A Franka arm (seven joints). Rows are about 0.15 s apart.
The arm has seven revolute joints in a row. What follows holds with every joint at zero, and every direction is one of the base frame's. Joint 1 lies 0.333 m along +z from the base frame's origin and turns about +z. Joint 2 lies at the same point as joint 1 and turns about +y. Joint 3 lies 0.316 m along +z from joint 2 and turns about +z. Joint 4 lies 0.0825 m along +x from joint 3 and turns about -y. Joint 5 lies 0.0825 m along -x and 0.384 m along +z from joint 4 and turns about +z. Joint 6 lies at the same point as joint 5 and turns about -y. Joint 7 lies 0.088 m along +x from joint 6 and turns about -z. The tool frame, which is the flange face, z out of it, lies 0.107 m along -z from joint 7; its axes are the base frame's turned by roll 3.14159, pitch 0 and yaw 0 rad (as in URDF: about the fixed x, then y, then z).
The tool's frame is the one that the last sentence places.
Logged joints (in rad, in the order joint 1, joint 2, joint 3, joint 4, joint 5, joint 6, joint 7), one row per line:
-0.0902, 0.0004, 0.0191, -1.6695, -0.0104, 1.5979, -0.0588
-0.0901, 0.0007, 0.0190, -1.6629, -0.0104, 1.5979, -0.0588
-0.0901, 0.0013, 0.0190, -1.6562, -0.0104, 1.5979, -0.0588
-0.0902, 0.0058, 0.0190, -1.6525, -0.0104, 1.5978, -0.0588
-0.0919, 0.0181, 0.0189, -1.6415, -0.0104, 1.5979, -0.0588
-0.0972, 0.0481, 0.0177, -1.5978, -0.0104, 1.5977, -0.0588
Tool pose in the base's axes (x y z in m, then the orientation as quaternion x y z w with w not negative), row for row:
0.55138, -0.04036, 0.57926, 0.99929, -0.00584, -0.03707, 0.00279
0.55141, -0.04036, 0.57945, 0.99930, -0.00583, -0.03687, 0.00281
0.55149, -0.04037, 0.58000, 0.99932, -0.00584, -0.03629, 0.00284
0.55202, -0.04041, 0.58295, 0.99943, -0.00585, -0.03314, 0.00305
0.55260, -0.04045, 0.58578, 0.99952, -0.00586, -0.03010, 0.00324
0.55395, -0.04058, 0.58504, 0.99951, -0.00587, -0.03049, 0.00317
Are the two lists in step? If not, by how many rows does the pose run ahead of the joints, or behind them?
The pose runs 2 rows behind the joints: the pose in row i belongs to the joints in row i - 2.
